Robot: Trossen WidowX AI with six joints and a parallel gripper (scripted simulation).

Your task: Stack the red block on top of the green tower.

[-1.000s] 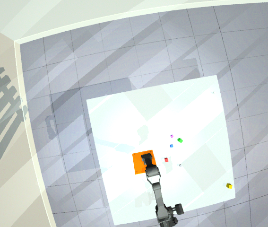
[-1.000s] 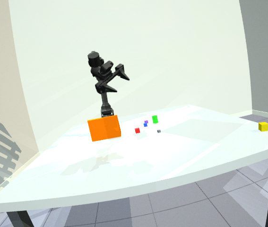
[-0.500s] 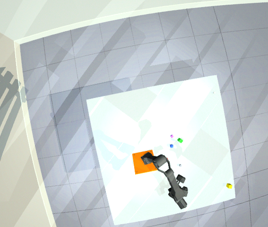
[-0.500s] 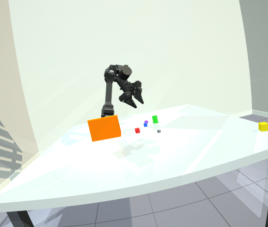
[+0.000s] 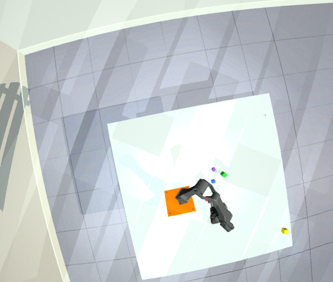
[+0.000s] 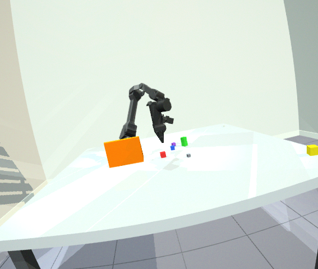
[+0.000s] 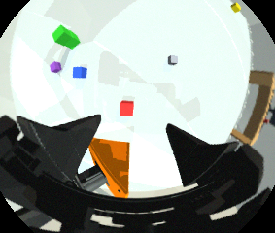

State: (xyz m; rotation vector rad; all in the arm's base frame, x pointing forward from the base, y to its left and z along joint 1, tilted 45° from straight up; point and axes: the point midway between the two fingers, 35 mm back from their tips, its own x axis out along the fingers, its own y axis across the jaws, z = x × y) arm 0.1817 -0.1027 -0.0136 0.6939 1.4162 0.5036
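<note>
Right now my gripper tip is 1 cm past the red block, 2 cm to the right of it and 8 cm above it. From my gripper tip the other things lie so: small grey cube (11 cm ahead, 8 cm to the right, 8 cm below); then purple cube (10 cm ahead, 22 cm to the left, 8 cm below); then blue cube (7 cm ahead, 13 cm to the left, 8 cm below).
</note>
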